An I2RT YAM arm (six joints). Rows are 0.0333 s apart.
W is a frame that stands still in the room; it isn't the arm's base.
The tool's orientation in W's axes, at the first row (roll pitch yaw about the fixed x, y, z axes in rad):
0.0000, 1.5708, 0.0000
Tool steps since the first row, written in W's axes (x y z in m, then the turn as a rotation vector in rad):
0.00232, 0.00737, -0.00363, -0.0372, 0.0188, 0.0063
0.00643, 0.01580, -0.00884, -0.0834, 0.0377, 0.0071
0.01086, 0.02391, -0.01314, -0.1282, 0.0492, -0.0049
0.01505, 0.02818, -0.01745, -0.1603, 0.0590, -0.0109
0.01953, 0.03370, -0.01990, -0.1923, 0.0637, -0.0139
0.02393, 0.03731, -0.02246, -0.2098, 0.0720, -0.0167
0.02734, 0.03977, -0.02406, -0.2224, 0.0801, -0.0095
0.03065, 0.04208, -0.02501, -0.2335, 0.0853, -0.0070
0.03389, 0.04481, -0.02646, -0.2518, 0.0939, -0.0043
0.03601, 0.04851, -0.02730, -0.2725, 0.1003, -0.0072
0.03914, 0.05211, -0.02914, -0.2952, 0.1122, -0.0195
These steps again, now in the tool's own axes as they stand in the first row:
0.00363, 0.00737, 0.00232, -0.0063, 0.0188, -0.0372
0.00884, 0.01580, 0.00643, -0.0071, 0.0377, -0.0834
0.01314, 0.02391, 0.01086, 0.0049, 0.0492, -0.1282
0.01745, 0.02818, 0.01505, 0.0109, 0.0590, -0.1603
0.01990, 0.03370, 0.01953, 0.0139, 0.0637, -0.1923
0.02246, 0.03731, 0.02393, 0.0167, 0.0720, -0.2098
0.02406, 0.03977, 0.02734, 0.0095, 0.0801, -0.2224
0.02501, 0.04208, 0.03065, 0.0070, 0.0853, -0.2335
0.02646, 0.04481, 0.03389, 0.0043, 0.0939, -0.2518
0.02730, 0.04851, 0.03601, 0.0072, 0.1003, -0.2725
0.02914, 0.05211, 0.03914, 0.0195, 0.1122, -0.2952

